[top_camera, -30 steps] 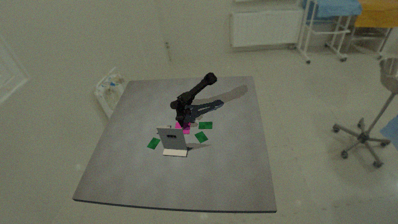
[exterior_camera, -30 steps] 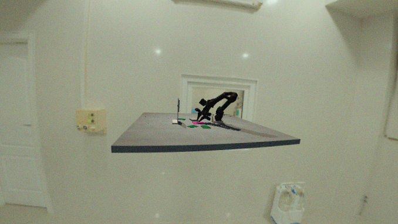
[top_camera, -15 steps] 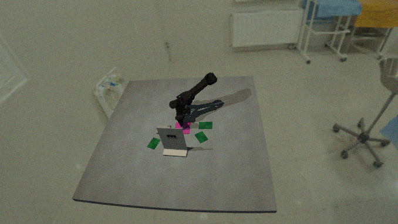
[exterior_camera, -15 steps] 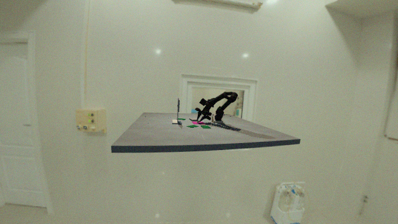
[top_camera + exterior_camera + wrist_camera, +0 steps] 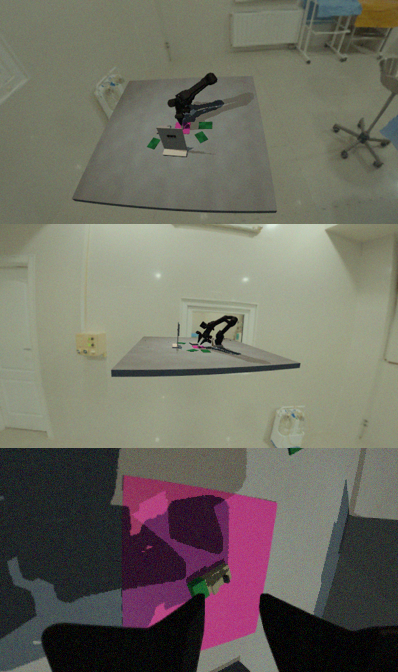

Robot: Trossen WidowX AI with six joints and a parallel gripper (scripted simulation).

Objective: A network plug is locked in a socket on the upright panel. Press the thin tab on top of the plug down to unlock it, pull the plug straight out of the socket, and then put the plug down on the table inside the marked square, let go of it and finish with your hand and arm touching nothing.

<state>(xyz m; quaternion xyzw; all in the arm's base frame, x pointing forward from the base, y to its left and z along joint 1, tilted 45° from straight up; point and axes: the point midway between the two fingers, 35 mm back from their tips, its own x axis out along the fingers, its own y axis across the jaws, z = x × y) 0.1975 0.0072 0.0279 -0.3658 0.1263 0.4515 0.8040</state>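
The thin tab is 20 mm below my gripper tip and 10 mm ahead of it. From my gripper tip the other things lie so: marked square 30 mm below; network plug 20 mm below; upright panel 220 mm ahead, 80 mm above, 20 mm to the right.
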